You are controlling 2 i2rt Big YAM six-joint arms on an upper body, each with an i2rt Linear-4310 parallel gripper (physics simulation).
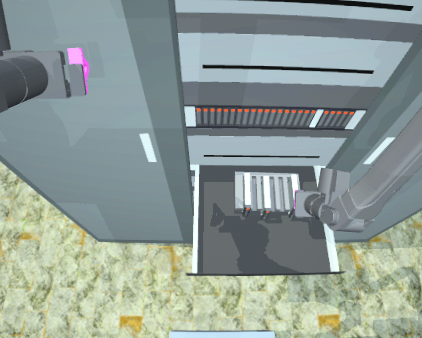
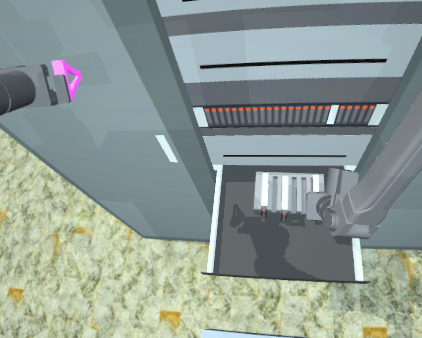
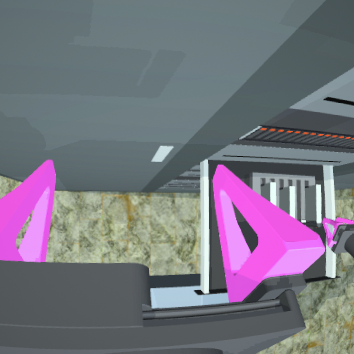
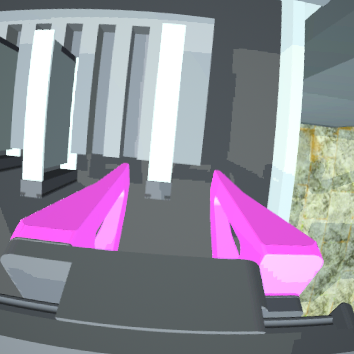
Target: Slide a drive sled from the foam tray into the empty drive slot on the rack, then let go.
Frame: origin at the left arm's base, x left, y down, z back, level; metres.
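Where they show: left gripper, between the fingertips: (image 1: pixel 60 67) (image 2: pixel 58 77) (image 3: pixel 136 169); right gripper, between the fingertips: (image 1: pixel 302 198) (image 3: pixel 329 219) (image 4: pixel 170 175).
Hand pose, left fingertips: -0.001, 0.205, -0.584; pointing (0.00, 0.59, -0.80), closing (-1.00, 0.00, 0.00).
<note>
Things, the pixels of their centre, and the offset from my left fingertips, as dx, dy, dz.
- pale slotted foam tray, middle of its body: (image 4: pixel 92 85) (image 3: pixel 280 196) (image 2: pixel 288 194) (image 1: pixel 266 193) -0.451, +0.569, -0.015
- drive row, middle of its body: (image 3: pixel 313 133) (image 2: pixel 260 113) (image 1: pixel 249 114) -0.364, +0.291, -0.126
The pale slotted foam tray (image 1: pixel 239 192) (image 2: pixel 258 192) (image 3: pixel 283 176) (image 4: pixel 202 100) lies in the open drawer. It holds three white-edged sleds: a left one (image 1: pixel 247 190) (image 2: pixel 264 190), a middle one (image 1: pixel 266 192) (image 2: pixel 284 192) (image 4: pixel 39 105) and a right one (image 1: pixel 295 182) (image 2: pixel 316 181) (image 4: pixel 167 100). My right gripper (image 1: pixel 296 200) (image 2: pixel 309 193) (image 4: pixel 170 175) is partly open, its fingers on either side of the right sled's near end, with gaps both sides. My left gripper (image 1: pixel 86 71) (image 2: pixel 76 79) (image 3: pixel 136 169) is open and empty, far left. A pale gap (image 1: pixel 316 118) (image 2: pixel 332 114) breaks the rack's drive row; its inside is unclear.
The drive row (image 1: pixel 255 117) (image 2: pixel 267 116) with orange marks runs above the drawer. The drawer has pale side walls (image 1: pixel 195 220) (image 2: pixel 215 220) (image 4: pixel 290 100), the right one close to my right arm. A large grey cabinet panel (image 1: pixel 75 150) stands at the left.
</note>
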